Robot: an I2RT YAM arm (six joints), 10 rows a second.
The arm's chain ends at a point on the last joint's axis. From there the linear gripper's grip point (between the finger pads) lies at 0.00 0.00 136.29 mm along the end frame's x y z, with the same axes.
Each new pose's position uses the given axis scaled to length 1; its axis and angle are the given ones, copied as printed.
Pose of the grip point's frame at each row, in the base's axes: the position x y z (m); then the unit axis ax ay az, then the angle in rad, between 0 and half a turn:
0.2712 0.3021 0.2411 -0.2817 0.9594 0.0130 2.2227
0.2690 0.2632 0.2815 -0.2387 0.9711 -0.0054 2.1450
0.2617 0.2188 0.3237 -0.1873 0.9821 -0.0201 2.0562
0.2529 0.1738 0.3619 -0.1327 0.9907 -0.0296 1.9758
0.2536 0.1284 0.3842 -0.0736 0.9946 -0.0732 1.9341
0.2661 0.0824 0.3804 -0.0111 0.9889 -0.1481 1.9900
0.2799 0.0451 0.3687 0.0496 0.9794 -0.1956 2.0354
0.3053 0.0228 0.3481 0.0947 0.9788 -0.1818 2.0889
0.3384 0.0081 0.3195 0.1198 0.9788 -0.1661 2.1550
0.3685 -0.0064 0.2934 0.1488 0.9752 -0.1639 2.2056
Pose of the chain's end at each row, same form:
0.1681 0.2688 0.3238 -0.2817 0.9594 0.0130 2.2227
0.1576 0.2370 0.3555 -0.2387 0.9711 -0.0054 2.1450
0.1426 0.2002 0.3872 -0.1873 0.9821 -0.0201 2.0562
0.1281 0.1627 0.4154 -0.1327 0.9907 -0.0296 1.9758
0.1259 0.1325 0.4316 -0.0736 0.9946 -0.0732 1.9341
0.1427 0.1091 0.4317 -0.0111 0.9889 -0.1481 1.9900
0.1625 0.0890 0.4222 0.0496 0.9794 -0.1956 2.0354
0.1929 0.0703 0.4089 0.0947 0.9788 -0.1818 2.0889
0.2313 0.0561 0.3888 0.1198 0.9788 -0.1661 2.1550
0.2668 0.0446 0.3684 0.1488 0.9752 -0.1639 2.2056

